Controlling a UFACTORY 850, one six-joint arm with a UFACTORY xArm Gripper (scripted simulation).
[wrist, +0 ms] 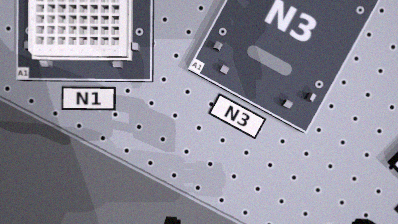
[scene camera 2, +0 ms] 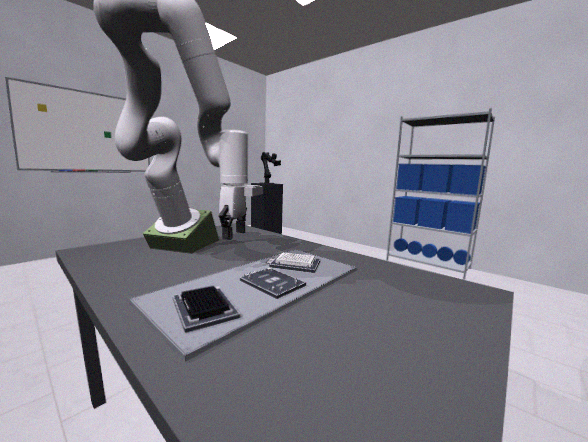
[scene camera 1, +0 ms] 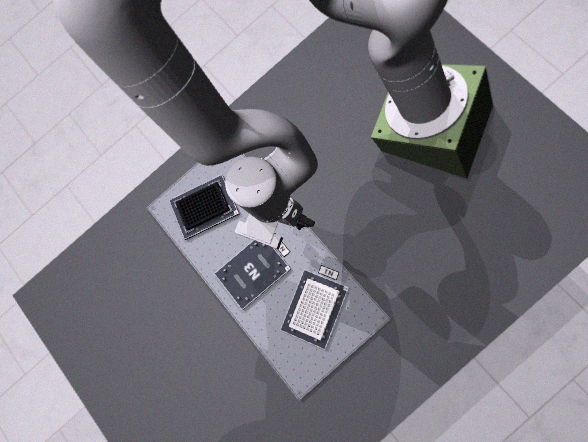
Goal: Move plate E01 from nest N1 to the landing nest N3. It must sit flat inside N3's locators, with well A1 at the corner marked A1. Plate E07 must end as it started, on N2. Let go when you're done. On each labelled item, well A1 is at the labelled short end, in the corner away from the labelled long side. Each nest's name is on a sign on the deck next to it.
Scene:
A black plate E07 shows in scene camera 2 and in scene camera 1; in the wrist view it is out of frame. One and the same spot on a nest N3: [wrist: 249,78] is [scene camera 2: 261,273]. One and the same spot on the black plate E07: [scene camera 1: 208,203] is [scene camera 2: 203,296].

